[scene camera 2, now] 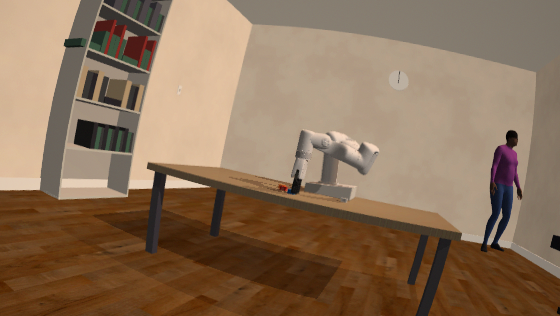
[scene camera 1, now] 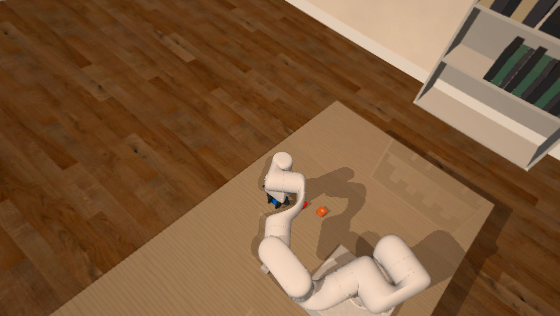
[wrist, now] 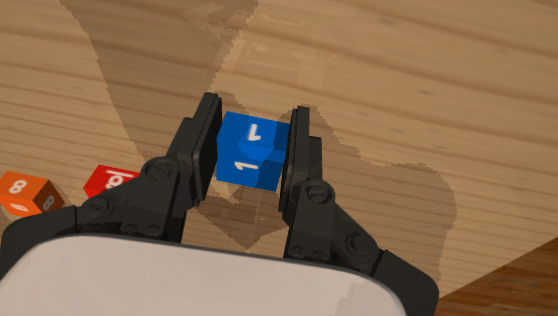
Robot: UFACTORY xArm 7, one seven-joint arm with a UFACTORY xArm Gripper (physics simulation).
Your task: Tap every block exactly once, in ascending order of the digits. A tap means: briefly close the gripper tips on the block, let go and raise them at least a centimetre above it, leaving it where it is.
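Note:
A blue block (scene camera 1: 274, 202) (scene camera 2: 290, 191) (wrist: 250, 152) with the digit 1 rests on the table between my fingers. My gripper (scene camera 1: 278, 202) (scene camera 2: 296, 191) (wrist: 255, 123) is shut on it, with a black pad against each side. A red block (scene camera 1: 304, 205) (wrist: 107, 181) lies left of the fingers in the wrist view; its barred digit is partly covered. An orange block (scene camera 1: 321, 211) (wrist: 30, 195) with the digit 8 is farther left. A small whitish block (scene camera 1: 265, 269) (scene camera 2: 344, 200) lies beside the arm's lower links; its digit is unreadable.
The wooden table (scene camera 1: 200, 250) (scene camera 2: 400, 212) bears the arm's base (scene camera 2: 330, 190). The arm's links hang over the table near the whitish block. A bookshelf (scene camera 1: 425, 90) (scene camera 2: 57, 115) stands beyond the table, and a person (scene camera 2: 506, 167) stands at the far right in scene camera 2.

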